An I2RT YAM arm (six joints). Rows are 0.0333 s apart.
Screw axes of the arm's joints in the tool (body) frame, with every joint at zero. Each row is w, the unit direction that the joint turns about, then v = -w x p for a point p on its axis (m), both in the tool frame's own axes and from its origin. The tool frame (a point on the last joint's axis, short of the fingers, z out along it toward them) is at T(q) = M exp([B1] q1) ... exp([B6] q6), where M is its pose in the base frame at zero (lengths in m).
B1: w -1 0 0 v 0 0.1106 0
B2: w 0 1 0 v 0.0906 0 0.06
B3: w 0 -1 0 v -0.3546 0 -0.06
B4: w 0 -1 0 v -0.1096 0 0
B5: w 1 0 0 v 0 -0.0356 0
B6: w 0 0 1 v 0 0 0
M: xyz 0.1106 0 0.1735 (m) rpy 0 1.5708 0 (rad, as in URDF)
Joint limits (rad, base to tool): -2.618..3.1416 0..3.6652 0..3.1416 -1.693..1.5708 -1.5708..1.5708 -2.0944..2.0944
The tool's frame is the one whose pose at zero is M.
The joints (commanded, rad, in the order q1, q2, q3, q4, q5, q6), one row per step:
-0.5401 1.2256 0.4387 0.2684 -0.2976 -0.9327
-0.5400 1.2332 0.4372 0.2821 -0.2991 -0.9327
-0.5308 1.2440 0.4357 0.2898 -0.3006 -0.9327
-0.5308 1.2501 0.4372 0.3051 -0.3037 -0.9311
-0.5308 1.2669 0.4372 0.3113 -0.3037 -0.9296
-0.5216 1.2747 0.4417 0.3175 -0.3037 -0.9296
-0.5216 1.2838 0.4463 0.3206 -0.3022 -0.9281
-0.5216 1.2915 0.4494 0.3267 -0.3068 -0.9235
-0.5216 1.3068 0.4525 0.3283 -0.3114 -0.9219
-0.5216 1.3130 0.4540 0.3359 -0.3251 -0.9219
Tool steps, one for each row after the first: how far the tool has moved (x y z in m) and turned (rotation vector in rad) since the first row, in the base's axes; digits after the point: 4 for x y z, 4 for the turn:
0.0008 -0.0004 -0.0008 -0.0017 -0.0043 0.0014
0.0026 0.0012 -0.0030 0.0013 -0.0008 0.0119
0.0039 0.0006 -0.0024 -0.0015 -0.0110 0.0139
0.0050 -0.0001 -0.0056 0.0052 -0.0022 0.0131
0.0075 0.0011 -0.0054 0.0038 -0.0046 0.0223
0.0089 0.0002 -0.0058 0.0051 -0.0033 0.0203
0.0101 -0.0003 -0.0060 0.0103 -0.0065 0.0222
0.0115 -0.0009 -0.0084 0.0191 0.0013 0.0253
0.0125 -0.0010 -0.0086 0.0235 -0.0046 0.0372

